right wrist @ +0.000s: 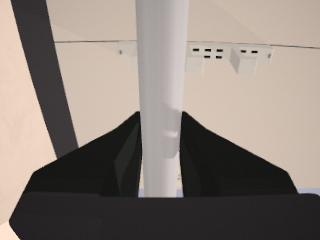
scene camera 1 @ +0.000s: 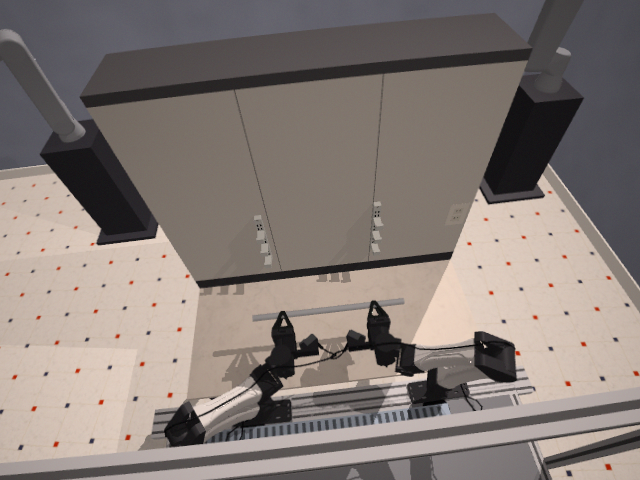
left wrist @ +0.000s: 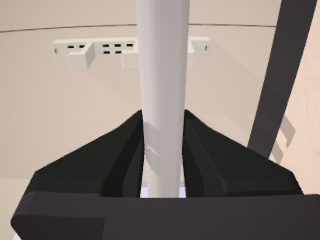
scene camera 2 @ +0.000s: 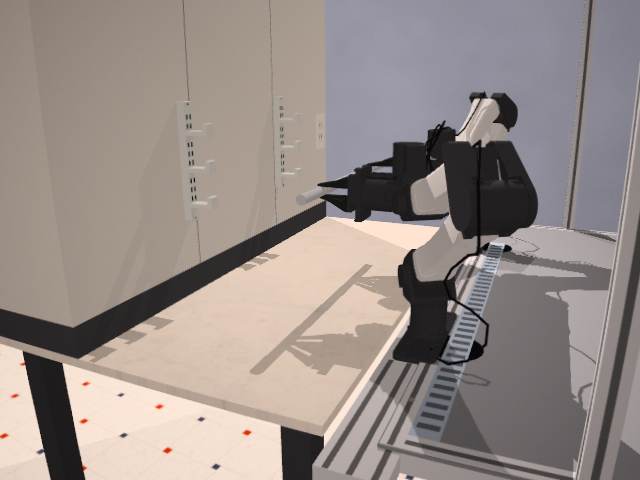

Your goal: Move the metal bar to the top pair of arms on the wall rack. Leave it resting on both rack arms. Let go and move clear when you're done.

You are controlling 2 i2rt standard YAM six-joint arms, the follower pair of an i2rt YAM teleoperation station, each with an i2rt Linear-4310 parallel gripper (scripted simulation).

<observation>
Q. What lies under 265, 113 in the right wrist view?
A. A beige wall panel.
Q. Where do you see a beige wall panel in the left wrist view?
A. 57, 110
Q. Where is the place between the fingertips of my left gripper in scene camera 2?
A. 318, 190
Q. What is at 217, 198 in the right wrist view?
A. My right gripper.
</observation>
